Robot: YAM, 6 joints.
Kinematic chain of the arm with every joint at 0, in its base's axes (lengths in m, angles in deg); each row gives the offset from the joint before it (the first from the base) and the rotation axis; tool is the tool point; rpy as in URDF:
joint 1: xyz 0 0 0.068 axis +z
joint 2: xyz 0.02 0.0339 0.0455 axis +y
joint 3: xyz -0.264 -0.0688 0 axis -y
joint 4: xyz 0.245 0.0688 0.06 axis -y
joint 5: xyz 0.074 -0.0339 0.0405 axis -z
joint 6: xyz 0.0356 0 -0.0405 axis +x
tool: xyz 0 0 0 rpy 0 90 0
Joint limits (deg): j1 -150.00..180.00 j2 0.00..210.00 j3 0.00..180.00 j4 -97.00..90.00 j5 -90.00..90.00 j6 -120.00..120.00
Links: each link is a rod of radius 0.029 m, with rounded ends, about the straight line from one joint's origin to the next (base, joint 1, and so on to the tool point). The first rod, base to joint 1, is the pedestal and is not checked.
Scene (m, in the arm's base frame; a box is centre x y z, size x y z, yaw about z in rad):
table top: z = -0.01
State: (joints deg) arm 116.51 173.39 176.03 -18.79 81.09 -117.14
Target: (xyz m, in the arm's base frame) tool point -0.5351 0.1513 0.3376
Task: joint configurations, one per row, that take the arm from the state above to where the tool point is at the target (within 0.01 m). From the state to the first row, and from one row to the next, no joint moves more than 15 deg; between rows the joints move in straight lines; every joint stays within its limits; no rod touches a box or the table.
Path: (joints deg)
1: 129.35 170.11 177.02 -19.79 82.46 -117.14
2: 142.19 166.84 178.02 -20.79 83.83 -117.14
3: 155.03 163.56 179.01 -21.79 85.20 -117.14
4: 167.88 160.29 180.00 -22.79 86.58 -117.14

